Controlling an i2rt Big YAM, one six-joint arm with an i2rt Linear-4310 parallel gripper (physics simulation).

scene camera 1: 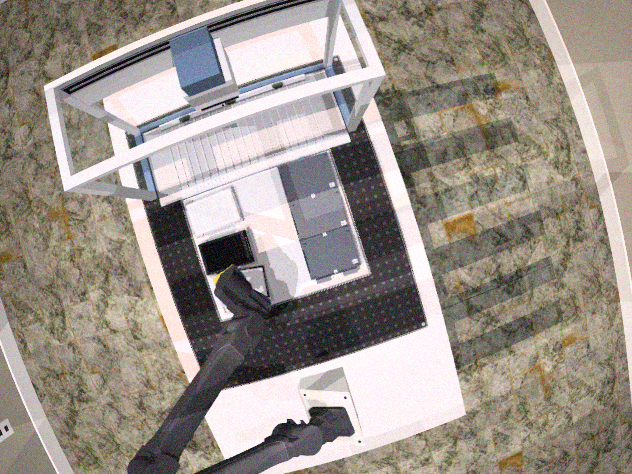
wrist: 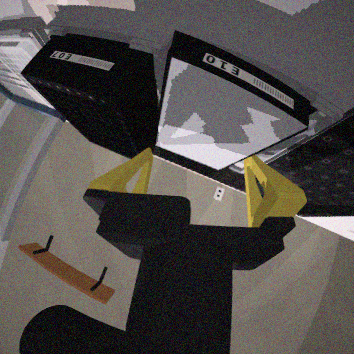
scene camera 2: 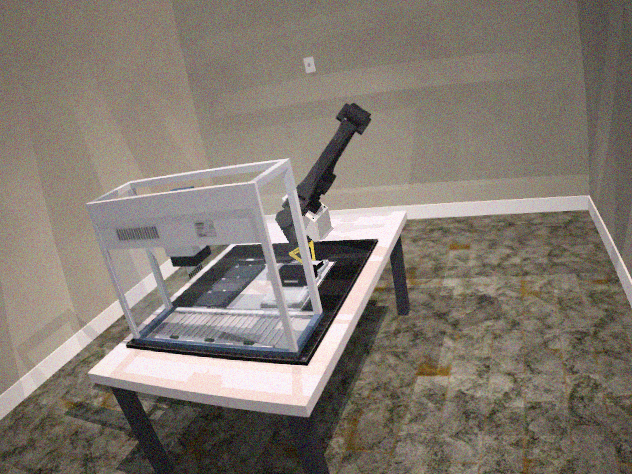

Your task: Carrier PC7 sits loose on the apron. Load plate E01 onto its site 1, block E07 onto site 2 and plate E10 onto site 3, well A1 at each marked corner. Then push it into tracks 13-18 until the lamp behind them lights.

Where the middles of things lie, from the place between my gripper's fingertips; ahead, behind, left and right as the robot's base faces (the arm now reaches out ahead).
Labels:
Now: hand 90 mm short of the grey carrier (scene camera 1: 316, 207), 290 mm to the left of it and 10 mm above it.

